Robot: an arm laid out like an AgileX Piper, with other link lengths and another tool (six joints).
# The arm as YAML. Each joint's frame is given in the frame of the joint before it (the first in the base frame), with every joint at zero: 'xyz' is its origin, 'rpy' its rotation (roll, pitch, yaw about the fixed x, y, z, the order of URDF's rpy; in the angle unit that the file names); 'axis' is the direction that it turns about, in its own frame. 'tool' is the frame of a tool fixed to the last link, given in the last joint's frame.
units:
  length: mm
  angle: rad
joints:
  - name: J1
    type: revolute
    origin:
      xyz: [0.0, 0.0, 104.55]
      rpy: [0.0, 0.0, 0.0]
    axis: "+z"
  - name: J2
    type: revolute
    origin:
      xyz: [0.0, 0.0, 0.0]
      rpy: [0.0, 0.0, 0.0]
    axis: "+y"
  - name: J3
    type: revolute
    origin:
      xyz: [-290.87, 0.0, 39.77]
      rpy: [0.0, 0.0, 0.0]
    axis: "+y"
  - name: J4
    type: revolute
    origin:
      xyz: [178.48, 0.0, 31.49]
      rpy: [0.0, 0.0, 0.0]
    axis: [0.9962, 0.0, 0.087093]
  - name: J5
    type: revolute
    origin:
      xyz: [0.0, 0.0, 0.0]
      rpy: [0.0, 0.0, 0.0]
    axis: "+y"
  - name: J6
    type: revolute
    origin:
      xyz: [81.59, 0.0, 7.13]
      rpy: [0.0, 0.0, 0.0]
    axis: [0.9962, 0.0, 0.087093]
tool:
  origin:
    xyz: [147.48, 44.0, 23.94]
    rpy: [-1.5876, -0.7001, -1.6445]
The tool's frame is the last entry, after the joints.
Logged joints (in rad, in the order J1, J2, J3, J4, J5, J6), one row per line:
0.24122 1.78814 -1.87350 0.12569 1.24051 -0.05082
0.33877 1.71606 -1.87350 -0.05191 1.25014 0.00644
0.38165 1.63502 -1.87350 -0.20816 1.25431 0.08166
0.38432 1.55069 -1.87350 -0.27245 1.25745 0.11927
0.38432 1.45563 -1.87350 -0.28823 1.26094 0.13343
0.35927 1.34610 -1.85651 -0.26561 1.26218 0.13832
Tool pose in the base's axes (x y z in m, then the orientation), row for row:
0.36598 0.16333 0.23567 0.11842 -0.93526 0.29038 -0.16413
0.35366 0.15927 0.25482 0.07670 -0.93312 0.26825 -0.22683
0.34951 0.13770 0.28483 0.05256 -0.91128 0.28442 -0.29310
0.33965 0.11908 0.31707 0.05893 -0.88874 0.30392 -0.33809
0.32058 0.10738 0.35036 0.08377 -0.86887 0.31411 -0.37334
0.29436 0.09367 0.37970 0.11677 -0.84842 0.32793 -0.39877
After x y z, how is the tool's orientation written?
As a quaternion, w x y z.
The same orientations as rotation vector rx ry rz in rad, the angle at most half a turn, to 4 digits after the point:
-2.7354 0.8493 -0.4800
-2.7964 0.8039 -0.6798
-2.7709 0.8648 -0.8912
-2.6919 0.9206 -1.0240
-2.5930 0.9374 -1.1142
-2.4838 0.9600 -1.1674

